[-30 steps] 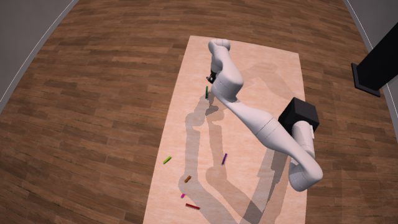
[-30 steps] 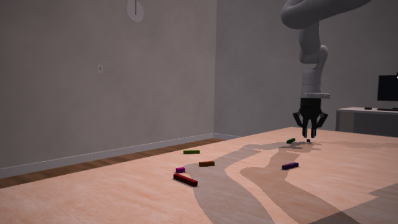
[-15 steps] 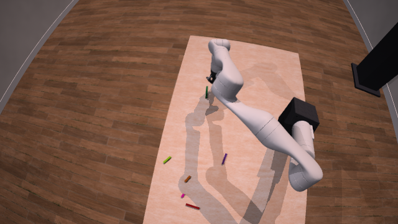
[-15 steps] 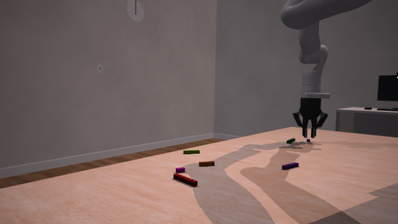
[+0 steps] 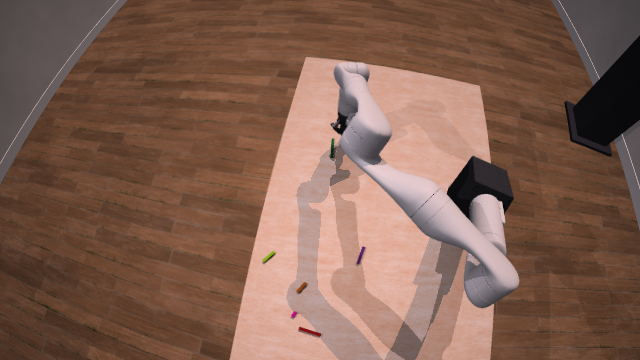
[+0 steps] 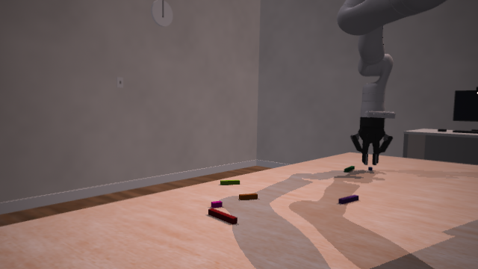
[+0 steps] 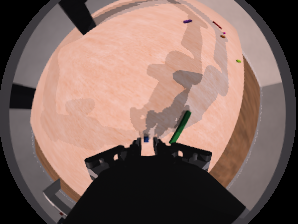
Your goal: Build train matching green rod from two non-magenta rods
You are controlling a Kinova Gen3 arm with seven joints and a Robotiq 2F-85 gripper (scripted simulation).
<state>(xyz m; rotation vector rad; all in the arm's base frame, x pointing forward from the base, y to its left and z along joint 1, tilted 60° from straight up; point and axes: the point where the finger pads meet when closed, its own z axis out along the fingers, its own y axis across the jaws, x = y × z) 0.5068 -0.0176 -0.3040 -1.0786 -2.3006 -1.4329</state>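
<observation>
Right now the blue rod is 30 mm below my hand. Round my hand: green rod: 70 mm to the left, 40 mm ahead, 30 mm below; then lime rod: 520 mm to the left, 110 mm ahead, 30 mm below; then purple rod: 420 mm to the left, 170 mm behind, 30 mm below.
</observation>
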